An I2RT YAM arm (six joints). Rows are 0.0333 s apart.
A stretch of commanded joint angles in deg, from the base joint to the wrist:
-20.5, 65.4, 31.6, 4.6, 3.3, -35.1
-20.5, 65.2, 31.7, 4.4, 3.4, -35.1
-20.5, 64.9, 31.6, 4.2, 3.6, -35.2
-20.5, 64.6, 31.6, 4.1, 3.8, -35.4
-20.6, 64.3, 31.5, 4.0, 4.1, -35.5
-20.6, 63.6, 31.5, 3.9, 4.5, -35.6
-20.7, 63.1, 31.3, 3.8, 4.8, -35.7
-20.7, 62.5, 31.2, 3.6, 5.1, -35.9
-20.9, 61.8, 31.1, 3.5, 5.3, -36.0
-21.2, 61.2, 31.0, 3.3, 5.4, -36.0
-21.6, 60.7, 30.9, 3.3, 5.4, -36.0
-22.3, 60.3, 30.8, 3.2, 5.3, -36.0
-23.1, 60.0, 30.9, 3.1, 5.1, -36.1
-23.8, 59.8, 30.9, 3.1, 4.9, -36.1
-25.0, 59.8, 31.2, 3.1, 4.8, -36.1
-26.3, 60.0, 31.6, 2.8, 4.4, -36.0
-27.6, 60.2, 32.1, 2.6, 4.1, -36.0
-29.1, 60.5, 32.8, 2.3, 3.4, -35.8
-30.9, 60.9, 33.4, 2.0, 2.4, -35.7
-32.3, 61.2, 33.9, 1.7, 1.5, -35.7
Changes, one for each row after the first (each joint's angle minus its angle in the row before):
0.0, -0.2, 0.1, -0.2, 0.1, 0.0
0.0, -0.3, -0.1, -0.2, 0.2, -0.1
0.0, -0.3, 0.0, -0.1, 0.2, -0.2
-0.1, -0.3, -0.1, -0.1, 0.3, -0.1
0.0, -0.7, 0.0, -0.1, 0.4, -0.1
-0.1, -0.5, -0.2, -0.1, 0.3, -0.1
0.0, -0.6, -0.1, -0.2, 0.3, -0.2
-0.2, -0.7, -0.1, -0.1, 0.2, -0.1
-0.3, -0.6, -0.1, -0.2, 0.1, 0.0
-0.4, -0.5, -0.1, 0.0, 0.0, 0.0
-0.7, -0.4, -0.1, -0.1, -0.1, 0.0
-0.8, -0.3, 0.1, -0.1, -0.2, -0.1
-0.7, -0.2, 0.0, 0.0, -0.2, 0.0
-1.2, 0.0, 0.3, 0.0, -0.1, 0.0
-1.3, 0.2, 0.4, -0.3, -0.4, 0.1
-1.3, 0.2, 0.5, -0.2, -0.3, 0.0
-1.5, 0.3, 0.7, -0.3, -0.7, 0.2
-1.8, 0.4, 0.6, -0.3, -1.0, 0.1
-1.4, 0.3, 0.5, -0.3, -0.9, 0.0

